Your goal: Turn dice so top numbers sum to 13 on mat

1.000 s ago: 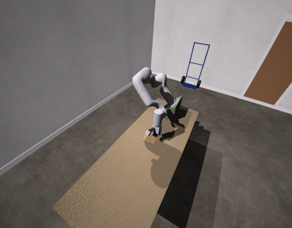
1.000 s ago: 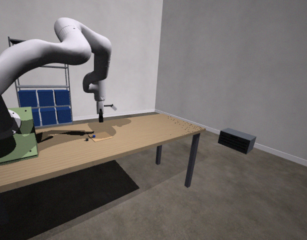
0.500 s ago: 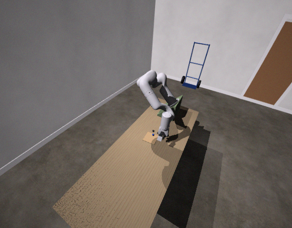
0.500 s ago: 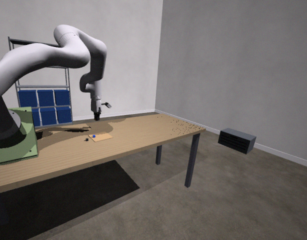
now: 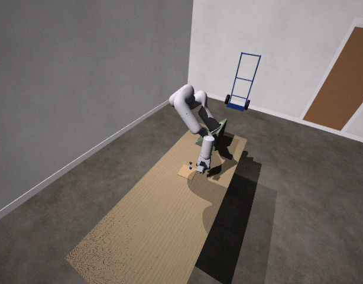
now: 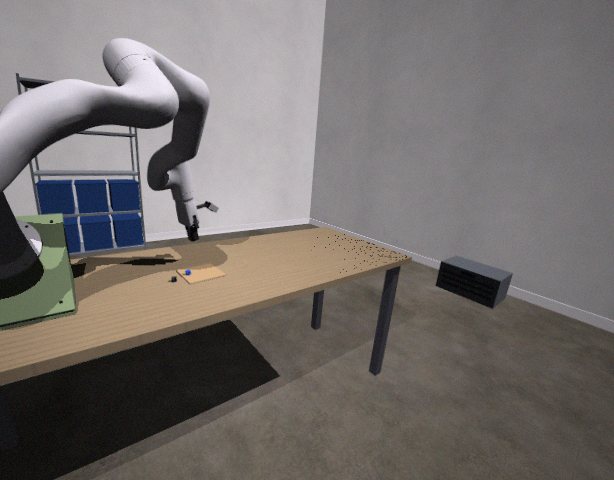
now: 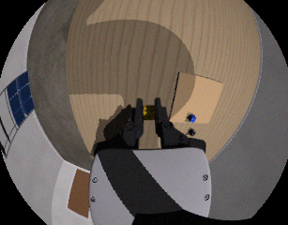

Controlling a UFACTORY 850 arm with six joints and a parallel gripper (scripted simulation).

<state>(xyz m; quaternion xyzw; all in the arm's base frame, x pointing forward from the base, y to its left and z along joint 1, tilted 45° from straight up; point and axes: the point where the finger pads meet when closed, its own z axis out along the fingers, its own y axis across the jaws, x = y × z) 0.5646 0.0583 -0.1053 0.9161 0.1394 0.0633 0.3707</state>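
Now: hand 2 cm above the yellow die. From my hand the other things lie so: black die (17 cm to the right, 12 cm behind, 11 cm below); then blue die (13 cm to the right, 10 cm below, 6 cm behind); then tan mat (14 cm to the right, 11 cm below, 1 cm behind).
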